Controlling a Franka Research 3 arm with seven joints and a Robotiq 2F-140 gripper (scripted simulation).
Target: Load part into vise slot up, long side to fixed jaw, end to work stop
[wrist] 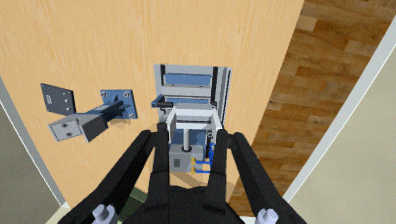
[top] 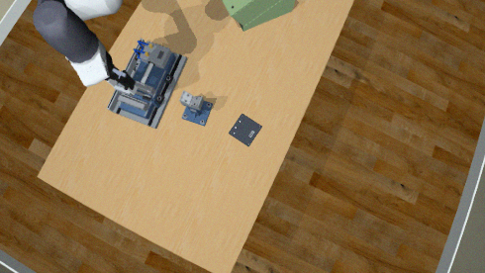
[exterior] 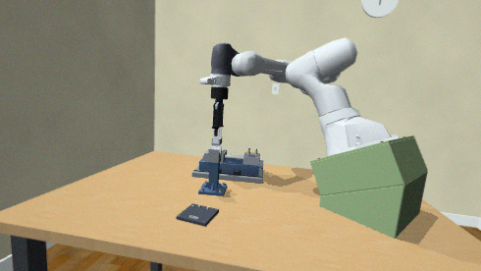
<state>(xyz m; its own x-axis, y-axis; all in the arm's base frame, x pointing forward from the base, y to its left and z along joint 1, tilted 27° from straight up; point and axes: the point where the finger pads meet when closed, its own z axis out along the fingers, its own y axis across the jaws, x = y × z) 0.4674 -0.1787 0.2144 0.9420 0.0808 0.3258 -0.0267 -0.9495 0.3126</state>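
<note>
Now: hand 2 cm above the grey part. From my hand the other things lie so: vise: 13 cm below, 7 cm behind, 2 cm to the left; dark work stop rod: 8 cm below, 7 cm to the left; grey air cylinder: 16 cm behind, 9 cm below, 2 cm to the left.
</note>
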